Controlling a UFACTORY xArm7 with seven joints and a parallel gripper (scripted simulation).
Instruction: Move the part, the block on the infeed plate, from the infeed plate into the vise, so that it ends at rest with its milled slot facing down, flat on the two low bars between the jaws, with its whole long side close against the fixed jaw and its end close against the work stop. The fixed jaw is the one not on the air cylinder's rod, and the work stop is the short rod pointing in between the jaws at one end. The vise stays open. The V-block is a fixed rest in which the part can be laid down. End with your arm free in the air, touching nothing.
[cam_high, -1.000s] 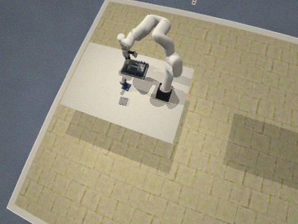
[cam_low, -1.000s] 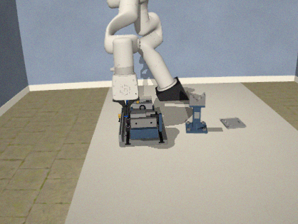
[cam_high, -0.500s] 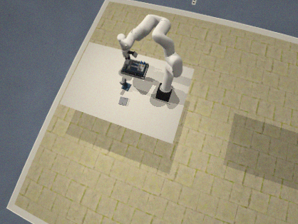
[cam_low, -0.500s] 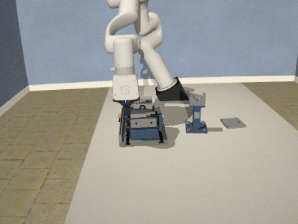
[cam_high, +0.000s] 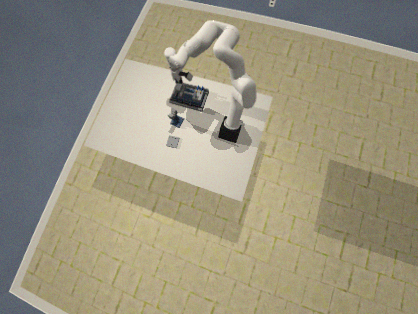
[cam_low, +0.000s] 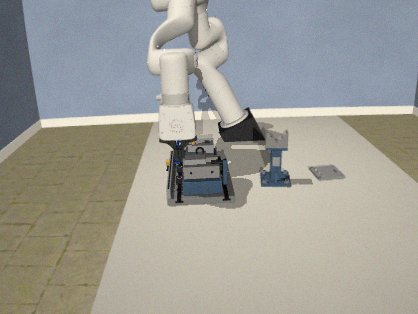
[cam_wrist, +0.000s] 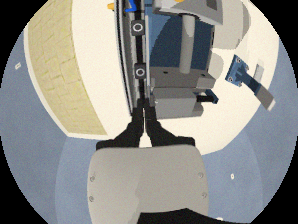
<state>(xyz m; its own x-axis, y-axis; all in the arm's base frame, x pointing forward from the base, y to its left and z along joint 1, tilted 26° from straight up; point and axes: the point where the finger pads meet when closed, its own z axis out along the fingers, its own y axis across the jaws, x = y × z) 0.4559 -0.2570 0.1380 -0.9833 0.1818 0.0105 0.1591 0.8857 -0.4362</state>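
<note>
The part is 40 mm to the left of my hand, 30 mm below it and 10 mm ahead of it. From my hand the other things lie so: V-block post 290 mm to the left, 60 mm below; air cylinder 150 mm behind, 90 mm to the left, 40 mm below; infeed plate 480 mm to the left, 120 mm below.
</note>
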